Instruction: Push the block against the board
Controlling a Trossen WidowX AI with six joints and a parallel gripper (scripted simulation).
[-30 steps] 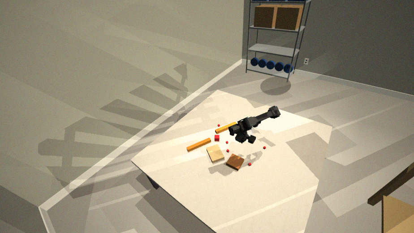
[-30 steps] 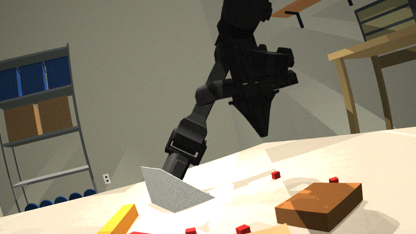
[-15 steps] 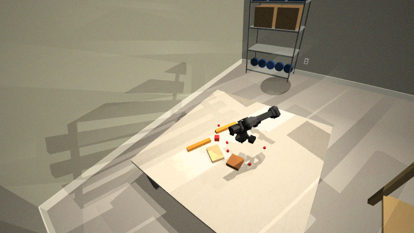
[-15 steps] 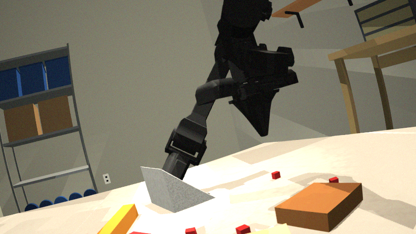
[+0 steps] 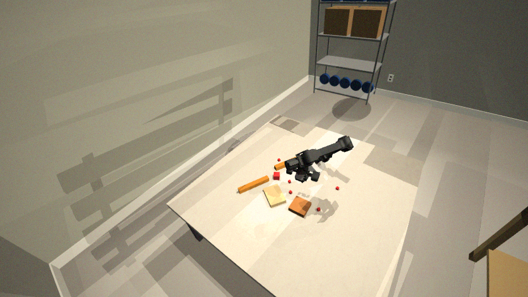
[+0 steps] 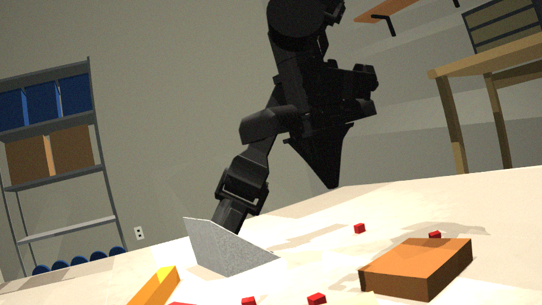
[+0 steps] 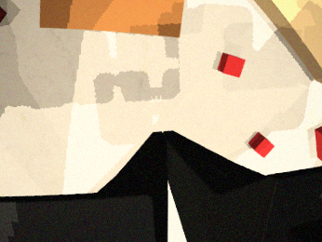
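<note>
Right now the red cube is 30 mm behind my gripper tip, 220 mm to the right of it and 110 mm below it. Round my gripper tip: tan square block 110 mm ahead, 130 mm to the right, 110 mm below; then orange-brown square block 80 mm ahead, 40 mm to the left, 110 mm below.
</note>
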